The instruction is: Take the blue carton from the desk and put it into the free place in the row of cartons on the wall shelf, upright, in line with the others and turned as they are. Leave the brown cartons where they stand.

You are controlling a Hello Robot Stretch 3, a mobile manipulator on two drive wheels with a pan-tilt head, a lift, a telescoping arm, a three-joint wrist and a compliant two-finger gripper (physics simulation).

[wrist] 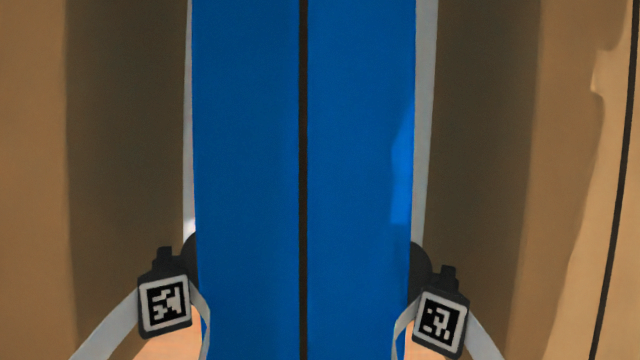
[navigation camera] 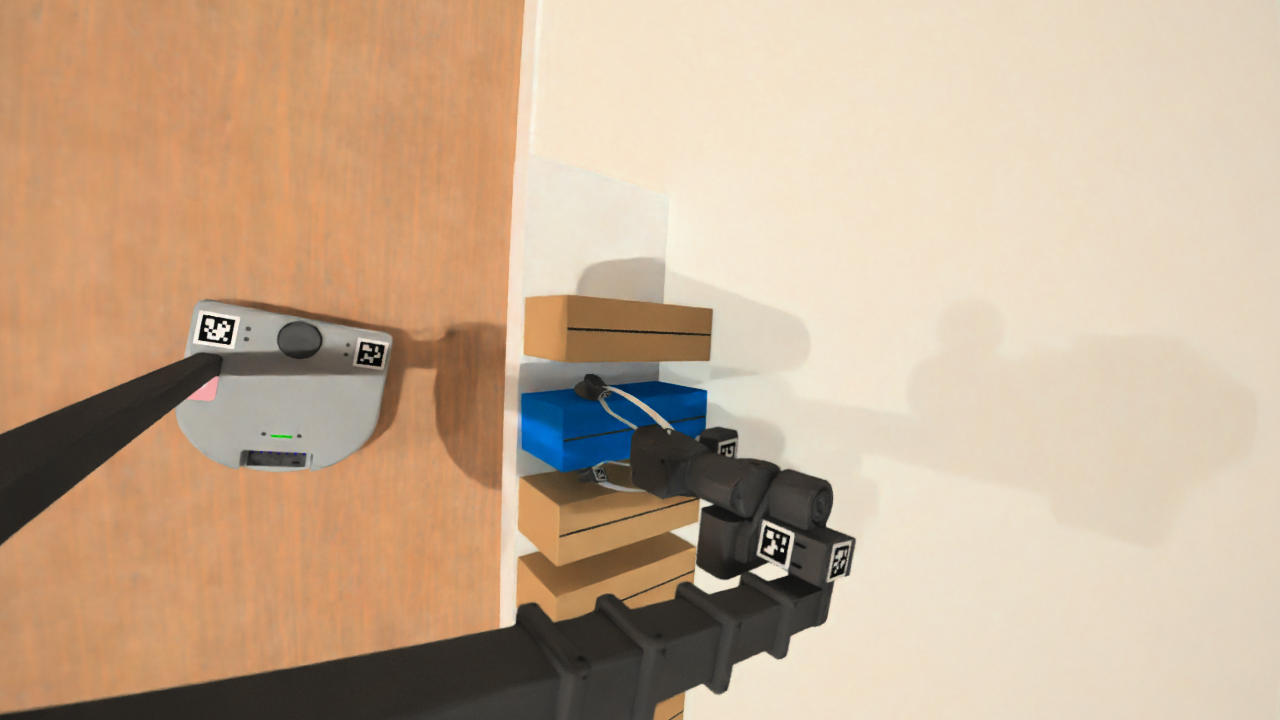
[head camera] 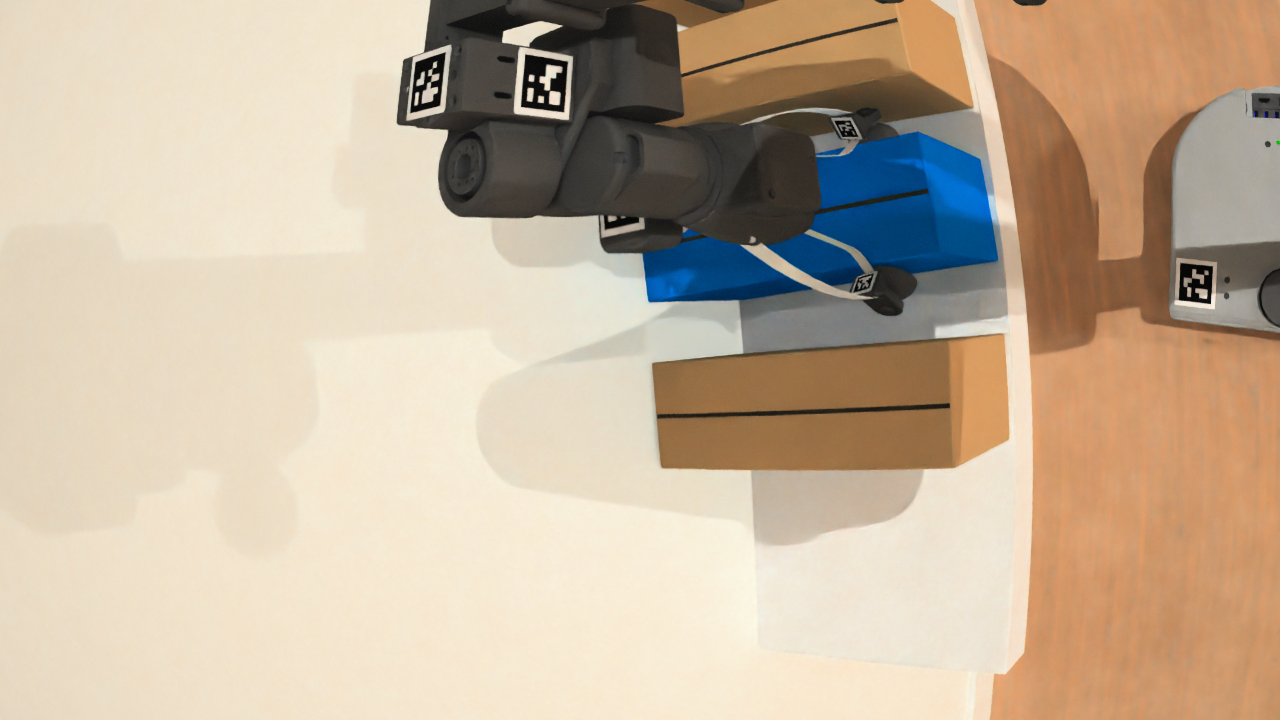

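The blue carton [head camera: 962, 205] [navigation camera: 543, 420] [wrist: 250, 150] stands upright in the row, between a lone brown carton [head camera: 805, 385] [navigation camera: 626, 347] [wrist: 30, 150] and another brown carton [head camera: 841, 71] [navigation camera: 546, 519] [wrist: 480, 150]. It faces much as they do. Narrow gaps show on both sides in the wrist view; the head view shows more room towards the lone carton. My gripper [head camera: 878, 205] [navigation camera: 590, 430] [wrist: 307, 263] is shut on the blue carton, one fingertip against each side. The carton's underside is hidden, so I cannot tell whether it touches the wall shelf [head camera: 877, 573] [navigation camera: 599, 214].
A further brown carton [navigation camera: 537, 582] stands along the row, partly behind my arm [navigation camera: 402, 658]. The wall [head camera: 268, 626] [navigation camera: 939, 179] rises behind the shelf. My base [head camera: 1226, 214] [navigation camera: 295, 394] stands on the wooden floor [head camera: 1145, 537] [navigation camera: 268, 179] in front of the shelf.
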